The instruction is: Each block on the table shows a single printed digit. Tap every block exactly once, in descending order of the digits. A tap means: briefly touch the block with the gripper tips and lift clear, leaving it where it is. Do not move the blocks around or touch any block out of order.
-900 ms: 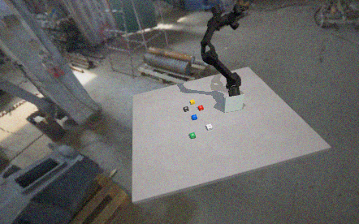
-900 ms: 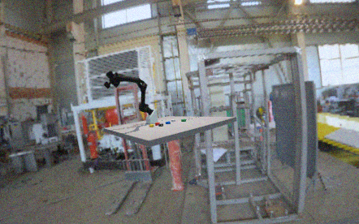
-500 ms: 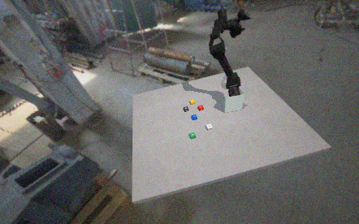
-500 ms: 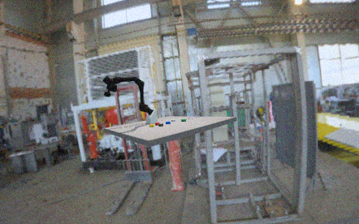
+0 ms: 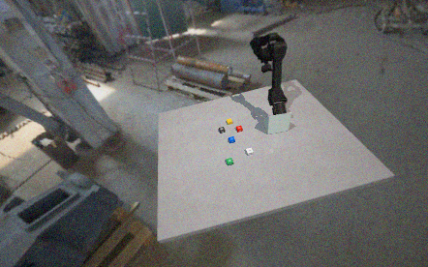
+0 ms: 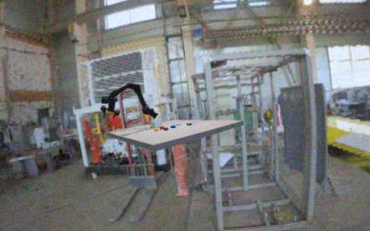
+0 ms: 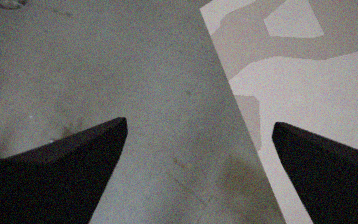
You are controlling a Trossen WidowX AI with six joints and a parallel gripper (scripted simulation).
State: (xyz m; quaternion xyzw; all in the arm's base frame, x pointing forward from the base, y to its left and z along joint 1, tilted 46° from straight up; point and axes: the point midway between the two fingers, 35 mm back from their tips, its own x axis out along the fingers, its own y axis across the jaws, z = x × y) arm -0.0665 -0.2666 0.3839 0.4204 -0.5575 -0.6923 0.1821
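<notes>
The black block is 430 mm ahead of my gripper tip, 410 mm to the left of it and 150 mm below it. From my gripper tip the other things lie so: red block: 320 mm ahead, 430 mm to the left, 150 mm below; then yellow block: 370 mm ahead, 340 mm to the left, 150 mm below; then blue block: 380 mm ahead, 510 mm to the left, 150 mm below.
</notes>
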